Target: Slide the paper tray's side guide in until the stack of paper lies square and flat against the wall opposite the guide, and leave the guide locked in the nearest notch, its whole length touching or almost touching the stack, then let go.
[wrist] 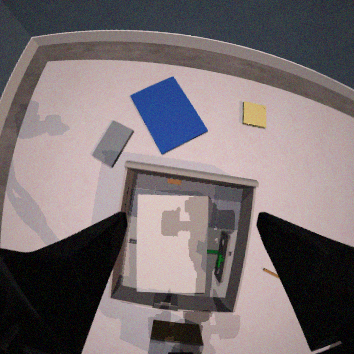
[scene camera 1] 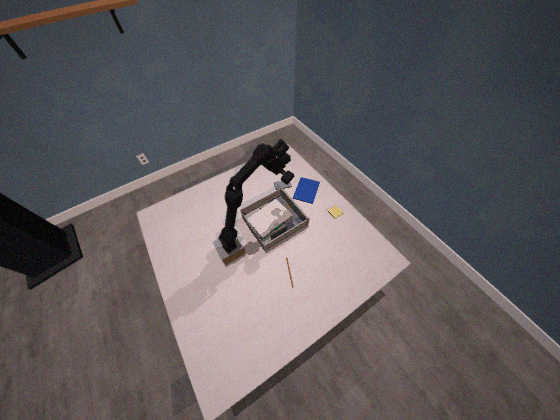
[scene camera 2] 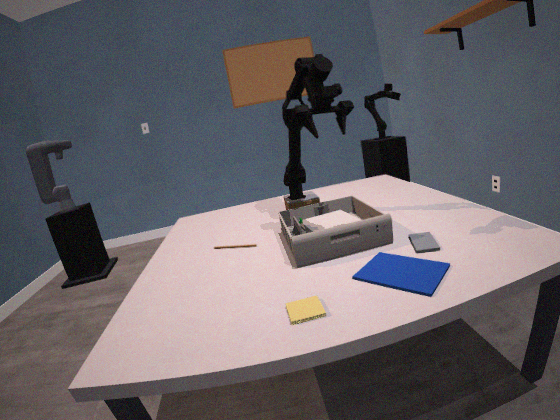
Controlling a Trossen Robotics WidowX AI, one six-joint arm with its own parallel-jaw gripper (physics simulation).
Scene:
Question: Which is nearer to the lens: the white paper stack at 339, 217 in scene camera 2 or the blue book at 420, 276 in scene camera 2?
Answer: The blue book.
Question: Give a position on a blue book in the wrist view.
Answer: At 171, 119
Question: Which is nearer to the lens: the white paper stack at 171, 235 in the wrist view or the grey block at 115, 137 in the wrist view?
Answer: The white paper stack.

